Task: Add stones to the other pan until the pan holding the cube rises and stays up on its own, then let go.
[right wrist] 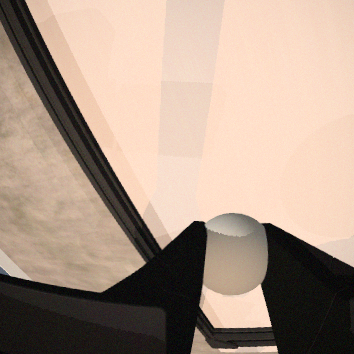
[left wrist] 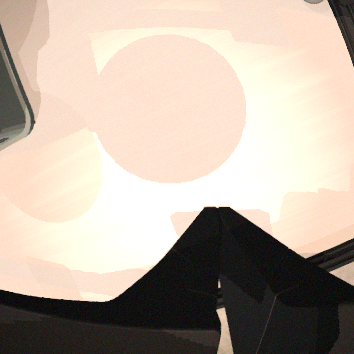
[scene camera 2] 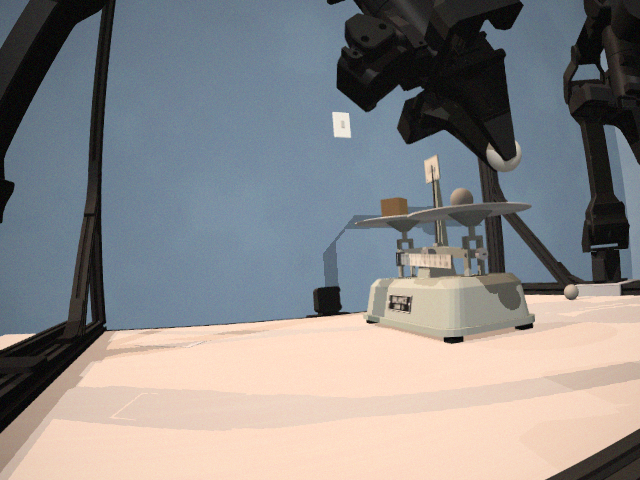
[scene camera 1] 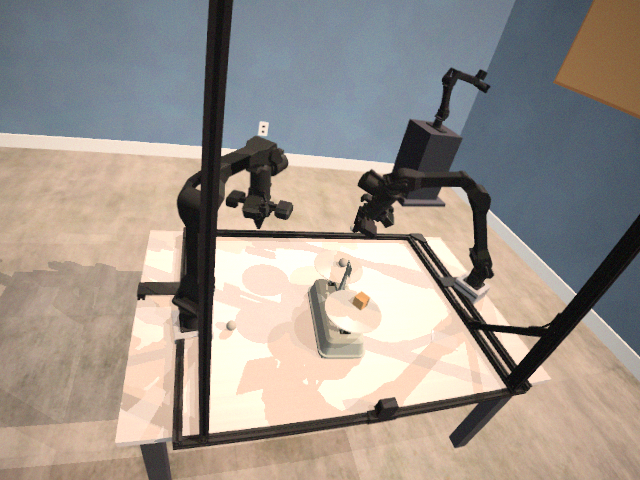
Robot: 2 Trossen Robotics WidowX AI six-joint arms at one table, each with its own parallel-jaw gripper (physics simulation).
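Places are measured from the left arm's base along level axes (x ahead, y left, z up), in millimetres.
Where they show: left gripper, fingertip midpoint: [left wrist: 215, 218] [scene camera 1: 258, 228]; right gripper, fingertip midpoint: [right wrist: 230, 233] [scene camera 2: 505, 164] [scene camera 1: 353, 229]; left arm's base at its link origin: [scene camera 2: 607, 282] [scene camera 1: 192, 322]; right arm's base at its link origin: [scene camera 1: 473, 282].
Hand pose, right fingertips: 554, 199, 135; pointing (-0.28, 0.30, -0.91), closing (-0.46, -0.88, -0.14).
Things, the pixels of their top centre, and the offset from my right fingertips, as dx, dy, dz. "*": a spot on its surface instead.
- balance scale at its top centre: [scene camera 2: 426, 157] [scene camera 1: 353, 264] -146, -254, +77
- orange cube at its top centre: [scene camera 2: 393, 199] [scene camera 1: 362, 296] -140, -332, +30
- round stone at its top centre: [scene camera 2: 460, 188] [scene camera 1: 344, 259] -114, -163, +15
- pale stone at its top centre: [right wrist: 227, 290] [scene camera 2: 501, 136] -1, -1, +22
- scale's upright pointer at a spot on its surface: [scene camera 2: 437, 206] * -152, -249, +7
A balance scale [scene camera 1: 338, 350] [scene camera 2: 449, 304] stands mid-table. An orange cube [scene camera 1: 361, 300] [scene camera 2: 393, 206] sits on one pan [scene camera 1: 341, 316] [scene camera 2: 370, 222]; a round stone [scene camera 1: 342, 262] [scene camera 2: 461, 196] lies on the other pan [scene camera 1: 325, 264] [scene camera 2: 509, 207]. In scene camera 2 the cube's pan shows lower than the stone's pan. My right gripper [scene camera 1: 356, 229] [right wrist: 230, 233] is shut on a pale stone [scene camera 2: 511, 161] [right wrist: 235, 265], above and apart from the stone's pan. My left gripper [scene camera 1: 258, 225] [left wrist: 215, 218] is shut and empty, in the air left of the scale in scene camera 1.
Another stone [scene camera 1: 231, 325] [scene camera 2: 571, 291] lies on the table, left of the scale in scene camera 1. The scale's upright pointer [scene camera 1: 346, 273] [scene camera 2: 437, 206] rises between the pans. A black frame [scene camera 1: 310, 235] borders the table, with a tall post [scene camera 1: 210, 155] at its left.
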